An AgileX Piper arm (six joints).
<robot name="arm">
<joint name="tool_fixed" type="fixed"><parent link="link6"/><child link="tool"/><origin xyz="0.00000 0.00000 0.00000" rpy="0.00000 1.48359 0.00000"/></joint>
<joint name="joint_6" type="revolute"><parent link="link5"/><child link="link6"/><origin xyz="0.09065 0.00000 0.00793" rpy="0.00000 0.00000 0.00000"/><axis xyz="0.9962 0 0.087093"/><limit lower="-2.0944" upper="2.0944"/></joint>
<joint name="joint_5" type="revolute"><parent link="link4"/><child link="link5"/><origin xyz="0.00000 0.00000 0.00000" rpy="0.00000 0.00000 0.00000"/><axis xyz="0 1 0"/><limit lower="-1.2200" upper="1.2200"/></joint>
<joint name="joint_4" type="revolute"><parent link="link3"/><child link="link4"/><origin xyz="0.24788 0.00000 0.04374" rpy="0.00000 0.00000 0.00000"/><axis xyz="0.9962 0 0.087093"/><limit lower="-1.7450" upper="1.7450"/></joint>
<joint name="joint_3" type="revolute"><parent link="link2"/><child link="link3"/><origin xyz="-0.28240 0.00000 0.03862" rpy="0.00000 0.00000 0.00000"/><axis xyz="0 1 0"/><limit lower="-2.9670" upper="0.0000"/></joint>
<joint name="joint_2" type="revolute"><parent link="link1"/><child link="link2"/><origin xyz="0.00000 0.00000 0.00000" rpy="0.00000 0.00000 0.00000"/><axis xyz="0 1 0"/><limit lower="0.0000" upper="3.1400"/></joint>
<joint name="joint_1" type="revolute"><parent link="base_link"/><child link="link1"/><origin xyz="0.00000 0.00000 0.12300" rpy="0.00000 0.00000 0.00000"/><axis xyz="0 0 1"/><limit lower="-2.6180" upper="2.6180"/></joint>
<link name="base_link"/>
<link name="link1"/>
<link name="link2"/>
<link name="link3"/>
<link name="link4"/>
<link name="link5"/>
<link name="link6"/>
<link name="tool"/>
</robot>
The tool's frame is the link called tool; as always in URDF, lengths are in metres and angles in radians.
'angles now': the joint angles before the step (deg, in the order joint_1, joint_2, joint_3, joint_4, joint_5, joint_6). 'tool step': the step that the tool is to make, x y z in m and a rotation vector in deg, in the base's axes. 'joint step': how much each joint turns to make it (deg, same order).
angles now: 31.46, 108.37, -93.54, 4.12, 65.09, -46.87
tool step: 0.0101, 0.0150, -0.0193, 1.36, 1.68, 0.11
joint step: 0.63, 4.23, -2.11, 2.10, -1.42, 0.00
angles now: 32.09, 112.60, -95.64, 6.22, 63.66, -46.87
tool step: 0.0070, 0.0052, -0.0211, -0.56, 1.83, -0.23
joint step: 0.00, 3.15, -0.34, 0.54, -0.97, 0.00
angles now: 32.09, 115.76, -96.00, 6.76, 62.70, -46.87
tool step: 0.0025, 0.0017, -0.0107, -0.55, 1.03, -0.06
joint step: 0.00, 1.45, 0.00, 0.09, -0.29, 0.00
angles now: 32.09, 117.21, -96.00, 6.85, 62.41, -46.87
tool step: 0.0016, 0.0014, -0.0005, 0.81, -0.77, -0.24
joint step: 0.00, 0.12, 0.01, 0.33, -1.22, 0.00
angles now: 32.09, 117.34, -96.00, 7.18, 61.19, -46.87
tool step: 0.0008, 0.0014, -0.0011, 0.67, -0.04, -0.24
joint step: 0.00, 0.23, -0.07, 0.59, -0.55, 0.00
